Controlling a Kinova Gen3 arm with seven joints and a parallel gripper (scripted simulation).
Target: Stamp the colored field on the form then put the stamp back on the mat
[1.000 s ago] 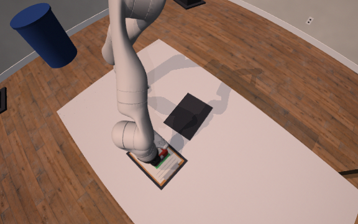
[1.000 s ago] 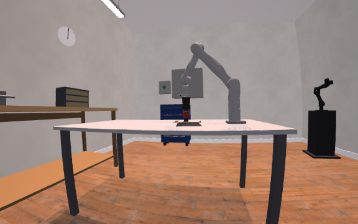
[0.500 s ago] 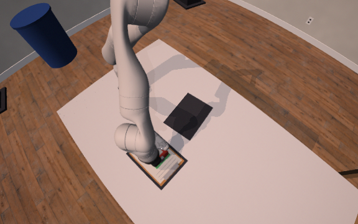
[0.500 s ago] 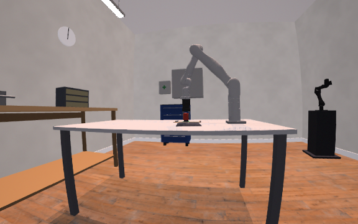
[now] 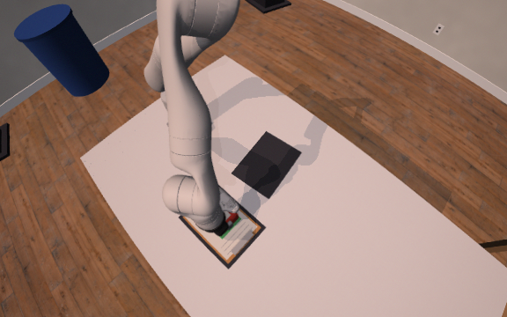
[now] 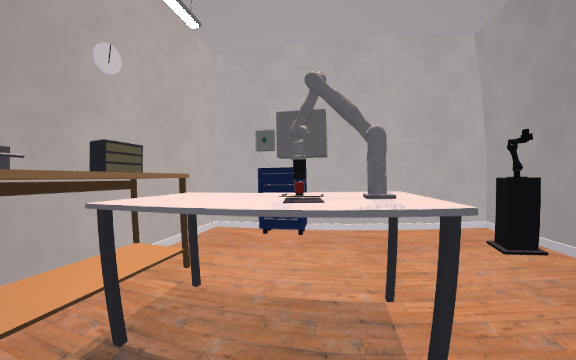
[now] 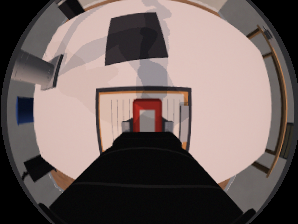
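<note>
The form is 40 mm below my hand and 10 mm to the right of it. The rest, counted from my hand: dark mat: 250 mm to the left, 110 mm behind, 40 mm below; red stamp: 10 mm below.
</note>
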